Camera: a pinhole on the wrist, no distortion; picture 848 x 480 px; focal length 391.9 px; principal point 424.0 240.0 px. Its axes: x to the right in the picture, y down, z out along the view. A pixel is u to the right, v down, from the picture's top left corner.
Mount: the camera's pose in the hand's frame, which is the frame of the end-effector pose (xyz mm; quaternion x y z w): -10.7 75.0 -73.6 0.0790 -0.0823 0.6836 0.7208
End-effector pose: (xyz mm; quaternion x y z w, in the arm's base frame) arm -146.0 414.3 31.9 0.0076 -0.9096 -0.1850 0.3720
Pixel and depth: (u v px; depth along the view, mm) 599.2 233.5 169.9
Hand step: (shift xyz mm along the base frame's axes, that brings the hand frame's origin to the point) -56.3 139.7 -37.6
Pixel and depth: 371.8 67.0 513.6
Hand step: -443.5 -7.0 -170.7
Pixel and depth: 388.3 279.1 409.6
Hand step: -180.0 65.3 -264.2
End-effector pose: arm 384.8 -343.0 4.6 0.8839 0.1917 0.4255 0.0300
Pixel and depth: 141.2 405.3 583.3
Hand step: 2.5 359.7 -562.7
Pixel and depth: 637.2 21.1 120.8
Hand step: 112.0 -72.0 29.5
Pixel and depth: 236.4 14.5 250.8
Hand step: 146.4 159.3 -21.8
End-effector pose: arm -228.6 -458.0 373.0 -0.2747 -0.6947 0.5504 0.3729
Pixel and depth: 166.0 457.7 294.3
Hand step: -27.2 -284.7 106.2
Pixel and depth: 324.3 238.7 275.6
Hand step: -135.9 -126.7 29.7
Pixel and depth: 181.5 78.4 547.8
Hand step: -412.2 -157.6 375.6
